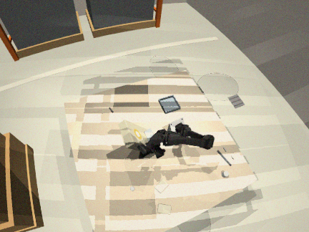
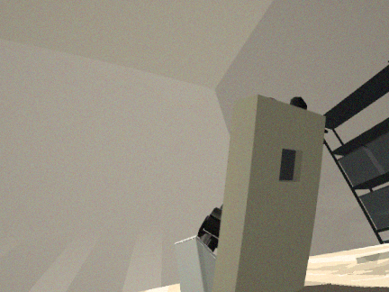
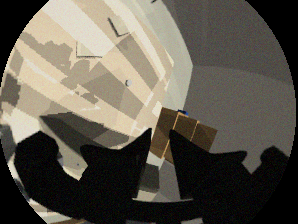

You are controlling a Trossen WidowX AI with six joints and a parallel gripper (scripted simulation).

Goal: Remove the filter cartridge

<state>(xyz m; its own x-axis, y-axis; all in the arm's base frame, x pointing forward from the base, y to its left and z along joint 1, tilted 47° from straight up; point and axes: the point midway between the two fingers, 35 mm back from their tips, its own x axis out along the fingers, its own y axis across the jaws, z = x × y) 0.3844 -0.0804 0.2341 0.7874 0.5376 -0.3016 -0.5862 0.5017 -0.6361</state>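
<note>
The round white filter cartridge is 170 mm to the right of my gripper tip, 60 mm below it and 60 mm behind it. Also, from my gripper tip: grey-blue tray 520 mm behind, 390 mm to the right, 270 mm below; beige service panel block 170 mm to the right, 130 mm below, 110 mm behind.
</note>
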